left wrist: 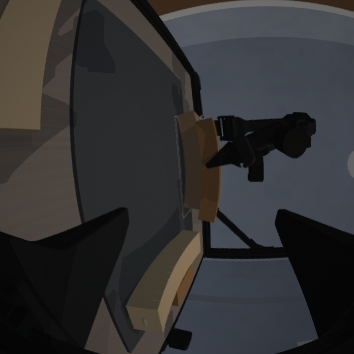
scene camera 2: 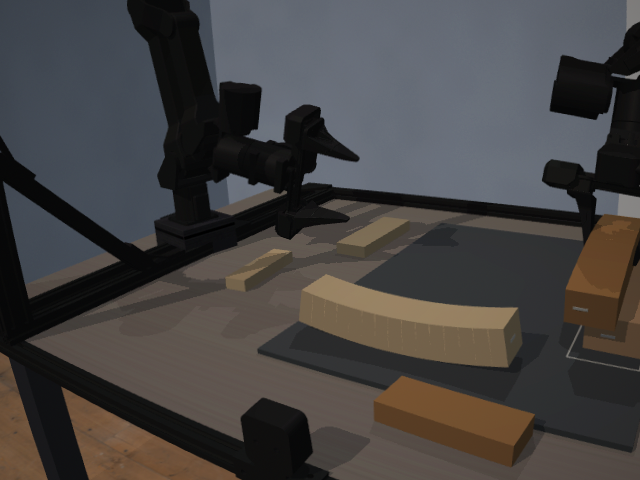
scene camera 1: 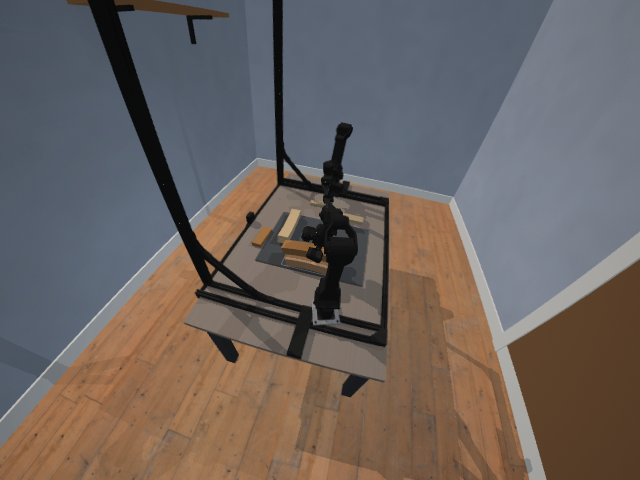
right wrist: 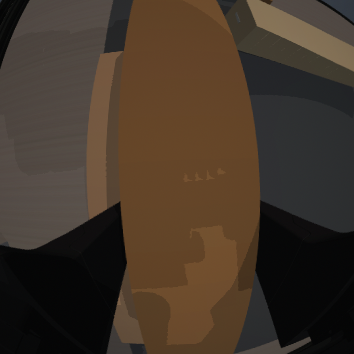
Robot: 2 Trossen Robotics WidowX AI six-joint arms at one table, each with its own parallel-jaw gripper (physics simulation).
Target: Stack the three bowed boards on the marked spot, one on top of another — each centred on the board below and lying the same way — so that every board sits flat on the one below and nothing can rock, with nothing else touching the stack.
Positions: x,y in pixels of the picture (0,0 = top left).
Labels:
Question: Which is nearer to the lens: the dark brown bowed board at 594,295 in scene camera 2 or the brown block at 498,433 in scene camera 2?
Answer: The brown block.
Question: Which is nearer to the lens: the pale bowed board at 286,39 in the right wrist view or the tan bowed board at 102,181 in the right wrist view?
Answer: The tan bowed board.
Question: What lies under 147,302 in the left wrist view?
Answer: A pale bowed board.

